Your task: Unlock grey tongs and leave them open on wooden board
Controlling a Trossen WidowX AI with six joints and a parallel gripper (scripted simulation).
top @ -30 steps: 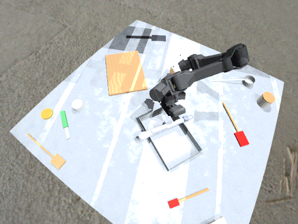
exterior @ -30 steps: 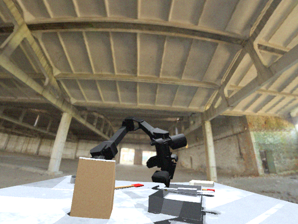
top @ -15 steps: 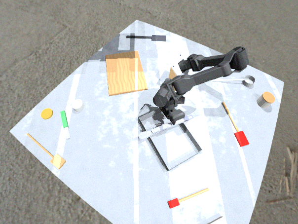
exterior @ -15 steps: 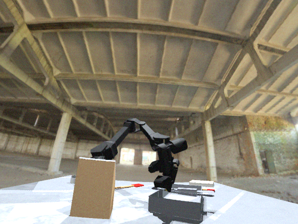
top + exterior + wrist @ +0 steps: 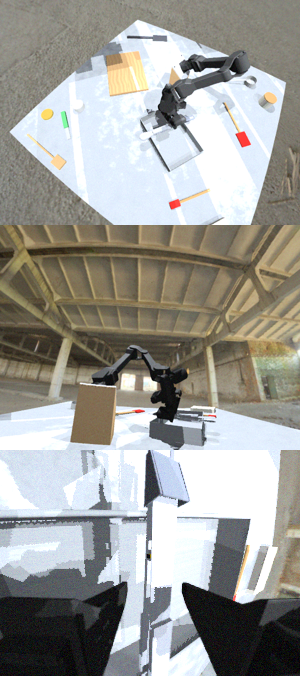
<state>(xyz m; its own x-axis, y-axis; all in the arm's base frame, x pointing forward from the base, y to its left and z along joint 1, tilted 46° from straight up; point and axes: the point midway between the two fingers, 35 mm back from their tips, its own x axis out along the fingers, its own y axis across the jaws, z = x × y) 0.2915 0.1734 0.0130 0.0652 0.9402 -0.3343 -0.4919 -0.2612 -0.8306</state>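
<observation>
Right now my gripper tip is 40 mm short of the roasting tin, 20 mm to the right of it and 20 mm above it. The rest, counted from my gripper tip: wooden board: 160 mm behind, 480 mm to the right, 40 mm below; then white puck: 210 mm ahead, 510 mm to the right, 30 mm below; then cork-topped jar: 520 mm behind, 380 mm to the left, 20 mm below.
</observation>
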